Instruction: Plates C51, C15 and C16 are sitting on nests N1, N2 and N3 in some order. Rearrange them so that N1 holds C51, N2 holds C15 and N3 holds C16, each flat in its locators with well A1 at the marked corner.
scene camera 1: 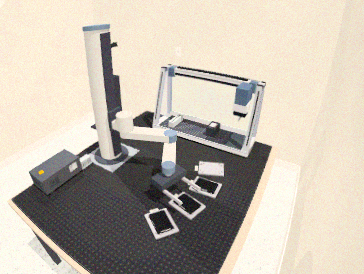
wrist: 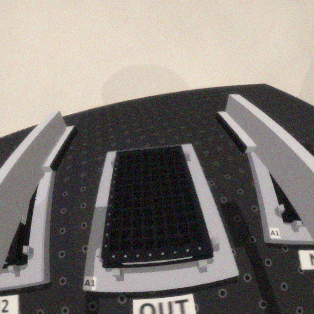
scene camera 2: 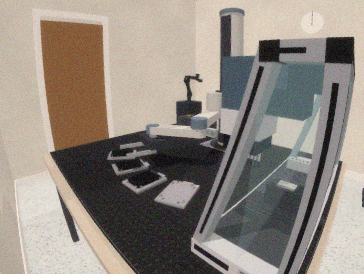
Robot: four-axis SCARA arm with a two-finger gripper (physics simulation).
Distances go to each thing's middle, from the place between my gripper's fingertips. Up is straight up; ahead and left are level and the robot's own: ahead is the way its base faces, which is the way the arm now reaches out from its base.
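Hand 20 mm past the out nest (wrist: 222,265), 10 mm to the right of it, 90 mm above it. From my hand: nest N1 (scene camera 2: 178,191), 360 mm to the left, 30 mm behind, 90 mm below; grey box (scene camera 1: 58,164), 250 mm to the right, 830 mm behind, 40 mm below.
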